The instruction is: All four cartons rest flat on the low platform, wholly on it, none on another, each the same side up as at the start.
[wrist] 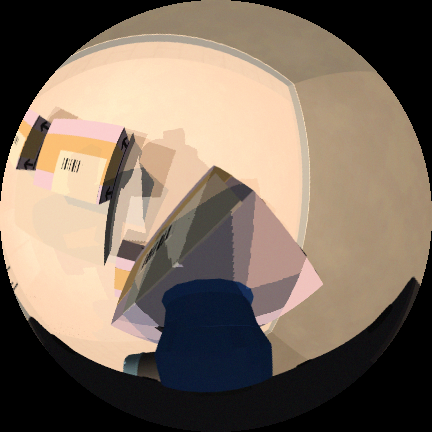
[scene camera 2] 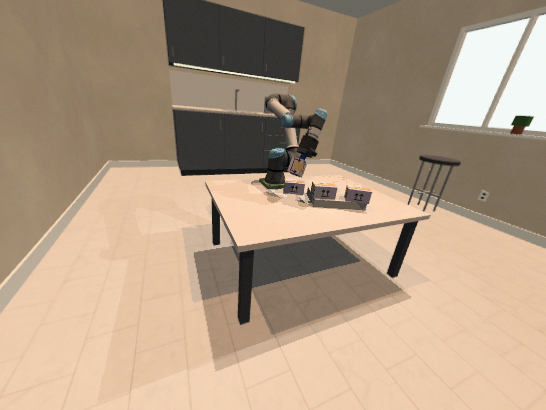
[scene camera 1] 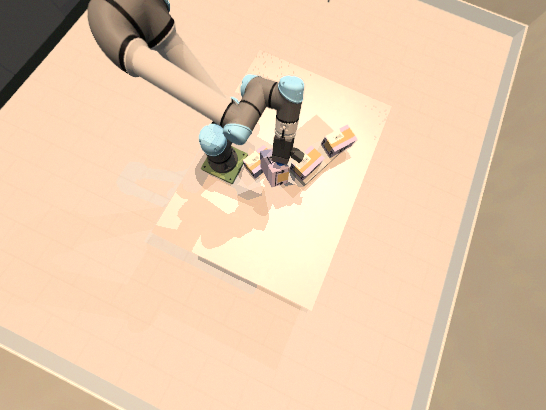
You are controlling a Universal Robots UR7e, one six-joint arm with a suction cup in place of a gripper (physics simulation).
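Where they show: hand at its tool point: [wrist: 210,279] [scene camera 2: 301,162] [scene camera 1: 280,165]; arm's base at its link origin: [scene camera 2: 274,180] [scene camera 1: 223,159].
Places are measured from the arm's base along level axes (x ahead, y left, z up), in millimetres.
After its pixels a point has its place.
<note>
My suction gripper [scene camera 1: 280,162] @[x 306, y -25, z 214 mm] [scene camera 2: 303,156] [wrist: 212,320] @[x 306, y -25, z 214 mm] is shut on a pink and orange carton [scene camera 1: 269,171] @[x 270, y -67, z 219 mm] [scene camera 2: 297,166] @[x 329, y -67, z 196 mm] [wrist: 265,225], which hangs tilted above the table. A second carton [scene camera 1: 307,163] @[x 417, y 72, z 100 mm] [scene camera 2: 325,191] @[x 456, y 65, z 70 mm] [wrist: 80,155] @[x 407, y 66, z 100 mm] sits flat on the near part of the low grey platform [scene camera 2: 336,204] @[x 512, y 118, z 1 mm] [wrist: 113,210] @[x 322, y 69, z -16 mm]. A third carton [scene camera 1: 339,141] @[x 535, y 232, z 100 mm] [scene camera 2: 358,195] @[x 571, y 219, z 68 mm] [wrist: 30,142] is at the platform's far right end; whether it overhangs is unclear. A fourth carton [scene camera 1: 254,164] @[x 173, y 5, z 52 mm] [scene camera 2: 294,188] @[x 224, y 15, z 15 mm] [wrist: 123,276] @[x 221, y 76, z 52 mm] stands on the table, apart from the platform, and is partly hidden by the held one in the wrist view.
The arm's green base plate [scene camera 1: 231,175] @[x 71, y -69, z -3 mm] [scene camera 2: 267,184] @[x 50, y -93, z -3 mm] is beside the fourth carton. The pale table [scene camera 1: 285,250] @[x 449, y -344, z -24 mm] [scene camera 2: 280,222] @[x 539, y -296, z -24 mm] carries the base, platform and cartons. A stool [scene camera 2: 439,160] stands on the floor at the right.
</note>
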